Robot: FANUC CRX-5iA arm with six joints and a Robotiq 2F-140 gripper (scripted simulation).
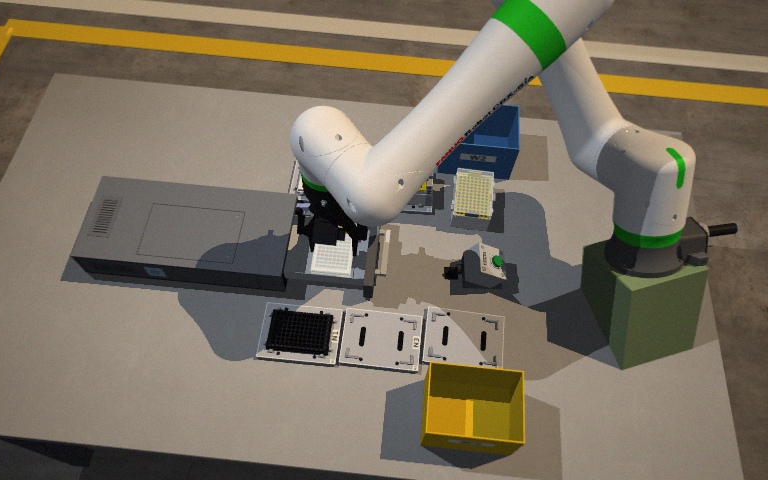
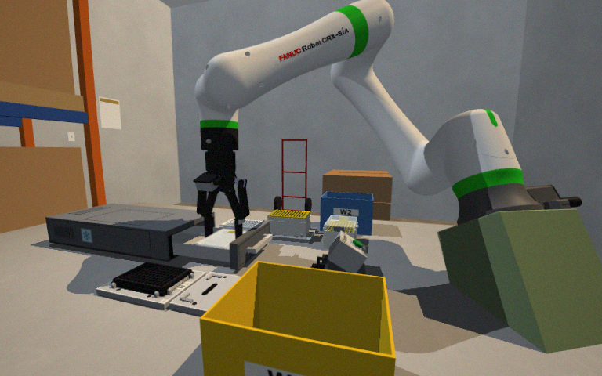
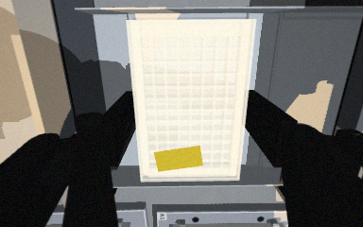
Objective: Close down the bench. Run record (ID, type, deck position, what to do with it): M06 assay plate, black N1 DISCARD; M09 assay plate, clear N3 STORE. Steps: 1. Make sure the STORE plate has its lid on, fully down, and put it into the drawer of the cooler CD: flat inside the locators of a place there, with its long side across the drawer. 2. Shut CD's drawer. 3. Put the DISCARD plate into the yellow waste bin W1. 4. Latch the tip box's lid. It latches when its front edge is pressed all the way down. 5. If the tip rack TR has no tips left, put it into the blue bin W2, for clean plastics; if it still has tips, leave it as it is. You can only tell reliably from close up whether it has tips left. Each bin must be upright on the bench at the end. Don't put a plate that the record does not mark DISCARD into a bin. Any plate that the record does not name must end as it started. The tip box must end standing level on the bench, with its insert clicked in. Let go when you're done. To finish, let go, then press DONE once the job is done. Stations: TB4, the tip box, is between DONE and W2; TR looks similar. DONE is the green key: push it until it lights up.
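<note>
Right now my hand is 4 cm short of the cooler drawer, 2 cm above it and 1 cm to the left of it. The rest, counted from my hand: black assay plate (18 cm to the left, 8 cm ahead, 4 cm below); then cooler CD (17 cm ahead, 4 cm to the right, 2 cm below); then white gridded plate (20 cm to the right, 4 cm below).
</note>
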